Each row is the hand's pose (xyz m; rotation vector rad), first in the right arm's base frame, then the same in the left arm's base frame.
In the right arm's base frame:
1: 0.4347 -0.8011 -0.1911 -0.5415 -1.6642 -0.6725
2: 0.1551 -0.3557 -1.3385 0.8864 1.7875 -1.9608
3: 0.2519 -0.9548 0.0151 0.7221 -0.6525 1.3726
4: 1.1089 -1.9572 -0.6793 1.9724 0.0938 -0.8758
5: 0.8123 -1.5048 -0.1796 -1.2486 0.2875 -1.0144
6: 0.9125 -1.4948 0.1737 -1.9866 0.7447 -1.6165
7: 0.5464 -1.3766 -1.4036 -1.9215 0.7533 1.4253
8: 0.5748 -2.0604 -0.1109 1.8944 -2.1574 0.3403
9: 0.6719 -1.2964 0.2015 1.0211 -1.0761 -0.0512
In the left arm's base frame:
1: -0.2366 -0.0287 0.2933 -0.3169 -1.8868 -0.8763
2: -0.1853 0.5765 -0.8132 1.1265 1.7633 -1.5892
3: -0.4638 -0.2130 0.4114 0.6432 -0.9930 1.4935
4: 0.6154 -1.0931 -0.1199 2.2104 0.0128 -0.5487
5: 0.1587 -0.7221 0.3229 -0.9496 0.0985 -1.1187
6: 0.1482 -0.7628 0.6879 -1.5953 0.6824 -1.7421
7: 0.2635 -0.4193 -0.8947 -1.9854 0.4637 1.1338
8: -0.0574 -1.2845 0.2402 -1.9763 2.2881 -0.5012
9: -0.1003 -0.5734 0.6681 1.2029 -1.3478 0.0584

